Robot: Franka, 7 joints.
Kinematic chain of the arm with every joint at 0, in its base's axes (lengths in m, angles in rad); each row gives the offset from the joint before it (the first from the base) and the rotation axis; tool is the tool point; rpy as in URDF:
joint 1: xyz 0 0 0.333 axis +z
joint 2: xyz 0 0 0 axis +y
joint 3: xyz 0 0 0.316 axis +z
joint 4: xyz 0.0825 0 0 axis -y
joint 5: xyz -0.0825 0 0.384 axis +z
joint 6: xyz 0 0 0 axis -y
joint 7: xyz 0.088 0 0 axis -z
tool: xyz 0 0 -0.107 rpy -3.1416 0 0
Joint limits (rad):
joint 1: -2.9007..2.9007
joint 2: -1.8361..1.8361
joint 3: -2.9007..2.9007
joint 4: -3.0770..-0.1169
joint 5: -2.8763..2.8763
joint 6: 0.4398..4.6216
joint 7: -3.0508..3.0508
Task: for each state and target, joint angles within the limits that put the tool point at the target. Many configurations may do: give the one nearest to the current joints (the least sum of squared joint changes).
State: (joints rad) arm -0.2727 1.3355 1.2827 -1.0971 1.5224 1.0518 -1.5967
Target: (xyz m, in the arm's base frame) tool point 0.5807 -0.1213 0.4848
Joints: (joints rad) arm -0.9626 1.3227 1.3604 -1.3020 1.3384 0.5068 -1.5967
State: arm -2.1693 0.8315 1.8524 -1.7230 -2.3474 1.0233 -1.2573
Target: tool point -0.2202 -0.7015 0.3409
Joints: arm -2.5213 1.2840 1.4299 -1.3929 -2.3623 1.1180 -1.2573
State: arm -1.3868 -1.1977 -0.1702 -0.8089 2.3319 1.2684 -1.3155
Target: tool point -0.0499 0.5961 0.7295
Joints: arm -1.3693 -1.3749 -0.1577 -0.8929 2.1572 0.6568 -1.3155
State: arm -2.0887 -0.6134 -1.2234 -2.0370 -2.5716 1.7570 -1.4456
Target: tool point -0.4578 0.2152 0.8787
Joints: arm -2.0114 -0.5304 -0.9980 -1.5834 -2.6510 1.7597 -1.4456
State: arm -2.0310 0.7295 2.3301 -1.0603 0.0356 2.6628 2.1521
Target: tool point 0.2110 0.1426 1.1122
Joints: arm -1.7984 0.3729 2.7800 -1.0817 0.0099 2.6565 2.1521
